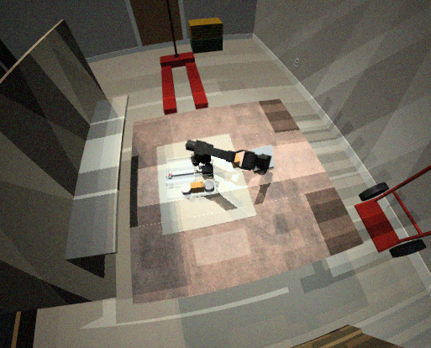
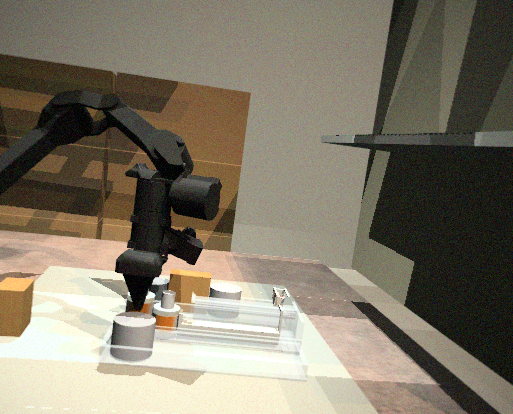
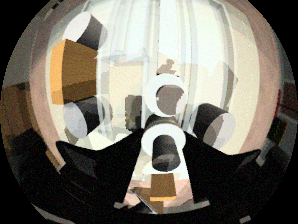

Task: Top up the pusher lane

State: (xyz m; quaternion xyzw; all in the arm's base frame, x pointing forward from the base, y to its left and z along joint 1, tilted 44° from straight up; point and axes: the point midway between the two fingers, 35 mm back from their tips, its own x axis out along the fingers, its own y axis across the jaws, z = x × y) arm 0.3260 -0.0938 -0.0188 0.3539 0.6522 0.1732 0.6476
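Right now my gripper tip is 150 mm short of the rack, 30 mm above it and 10 mm to the left of it. Also, from my gripper tip: pusher plate 160 mm ahead, 10 mm to the right.
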